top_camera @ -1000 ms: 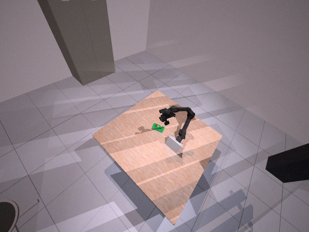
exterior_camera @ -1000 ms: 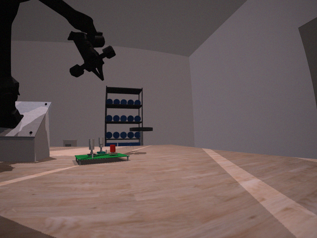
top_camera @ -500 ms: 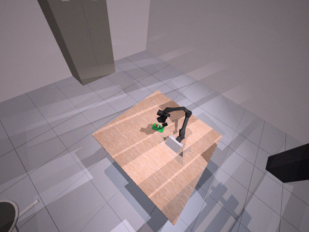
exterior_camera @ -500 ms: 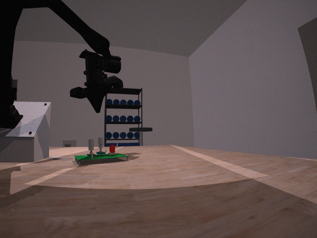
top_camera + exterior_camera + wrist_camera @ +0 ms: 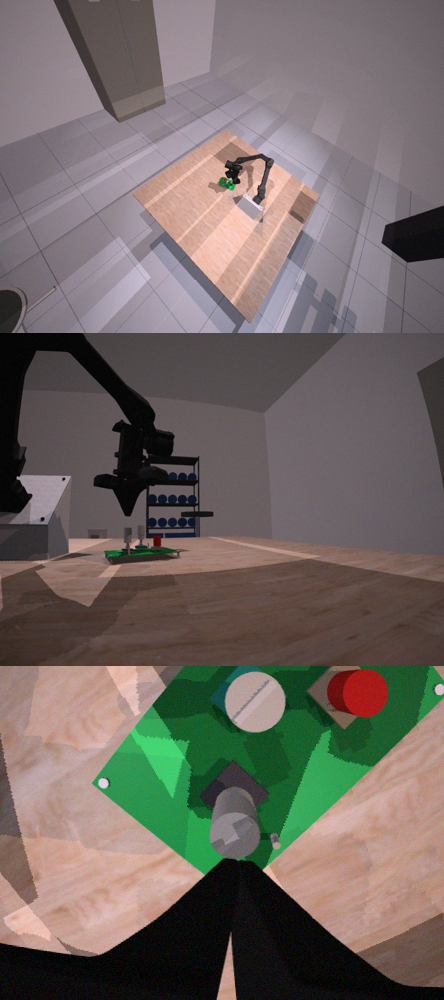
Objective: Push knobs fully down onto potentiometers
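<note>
The knob lies 4 cm below my gripper tip.
</note>
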